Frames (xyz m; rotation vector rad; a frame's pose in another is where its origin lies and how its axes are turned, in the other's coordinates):
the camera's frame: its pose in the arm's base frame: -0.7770 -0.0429 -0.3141 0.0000 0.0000 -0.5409
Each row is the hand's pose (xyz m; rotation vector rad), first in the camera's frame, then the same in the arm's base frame.
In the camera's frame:
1: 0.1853 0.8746 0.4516 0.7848 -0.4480 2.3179
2: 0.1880 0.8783 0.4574 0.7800 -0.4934 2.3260
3: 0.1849 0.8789 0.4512 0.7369 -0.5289 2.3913
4: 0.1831 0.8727 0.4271 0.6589 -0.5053 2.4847
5: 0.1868 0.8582 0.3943 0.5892 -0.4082 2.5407
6: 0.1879 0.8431 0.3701 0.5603 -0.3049 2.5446
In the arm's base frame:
1: -0.1678 0.6114 0.1375 0.5748 -0.5791 1.8133
2: -0.1636 0.6132 0.1433 0.5593 -0.6171 1.8230
3: -0.1659 0.6153 0.1371 0.5114 -0.6352 1.8871
4: -0.1707 0.6109 0.1130 0.4472 -0.5930 1.9745
5: -0.1750 0.5966 0.0802 0.4092 -0.4913 2.0227
6: -0.1818 0.5831 0.0560 0.4090 -0.3957 2.0218

